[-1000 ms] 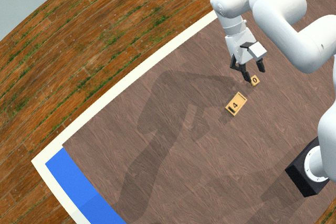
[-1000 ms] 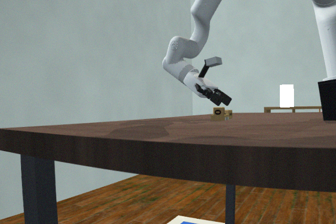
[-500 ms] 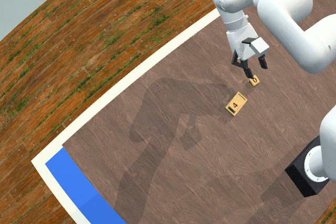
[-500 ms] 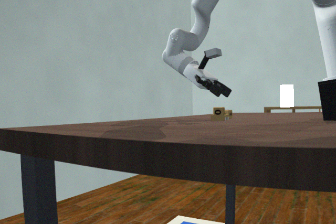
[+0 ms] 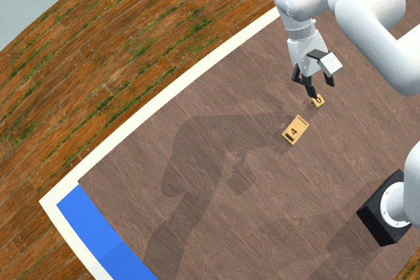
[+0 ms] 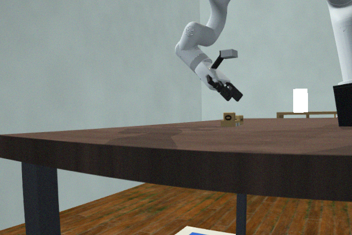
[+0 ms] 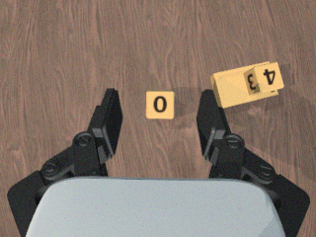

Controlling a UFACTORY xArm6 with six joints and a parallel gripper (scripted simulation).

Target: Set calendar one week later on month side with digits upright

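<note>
My gripper is now 20 mm past the wooden cube and 80 mm above it. Also, from my hand: tray (20 mm behind, 110 mm to the left, 90 mm below).
</note>
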